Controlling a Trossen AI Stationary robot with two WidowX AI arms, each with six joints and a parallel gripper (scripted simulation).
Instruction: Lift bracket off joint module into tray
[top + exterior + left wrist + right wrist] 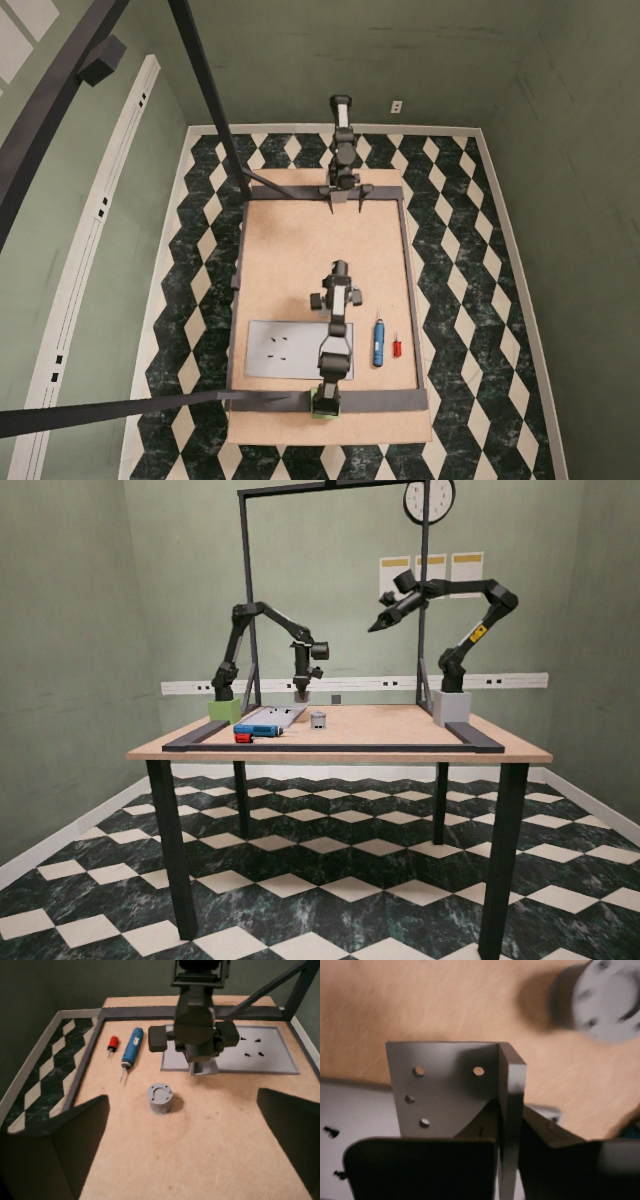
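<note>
Now: right hand 120 mm past the flat grey tray, 160 mm to the left of it and 130 mm above it. Round my right hand: small red tool: 260 mm ahead, 120 mm to the right, 120 mm below; then grey angle bracket: 30 mm behind, 10 mm to the right, 30 mm below; then joint module: 70 mm ahead, 80 mm to the left, 100 mm below.
</note>
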